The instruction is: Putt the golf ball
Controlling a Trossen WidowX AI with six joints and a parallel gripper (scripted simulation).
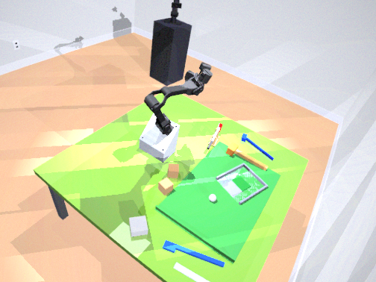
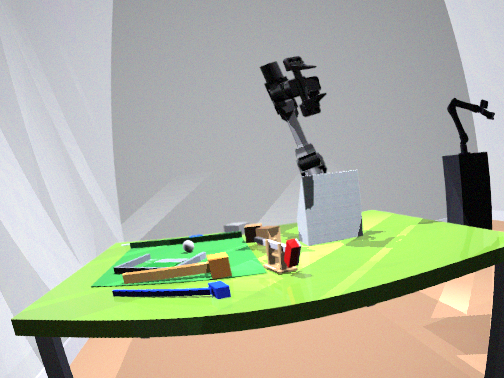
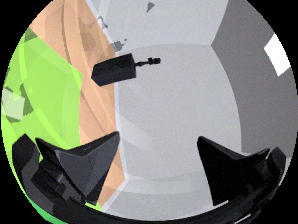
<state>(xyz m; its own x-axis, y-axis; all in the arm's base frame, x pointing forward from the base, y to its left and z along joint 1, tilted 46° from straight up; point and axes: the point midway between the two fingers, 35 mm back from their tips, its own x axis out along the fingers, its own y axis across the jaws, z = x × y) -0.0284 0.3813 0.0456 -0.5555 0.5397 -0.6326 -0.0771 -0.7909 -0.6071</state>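
My gripper tip is 18 cm short of the wooden stand, 7 cm to the right of it and 45 cm above it. The rest, counted from my gripper tip: white golf ball 47 cm ahead, 36 cm to the right, 46 cm below; then blue putter 43 cm ahead, 26 cm to the left, 47 cm below; then dark green mat 49 cm ahead, 24 cm to the right, 49 cm below.
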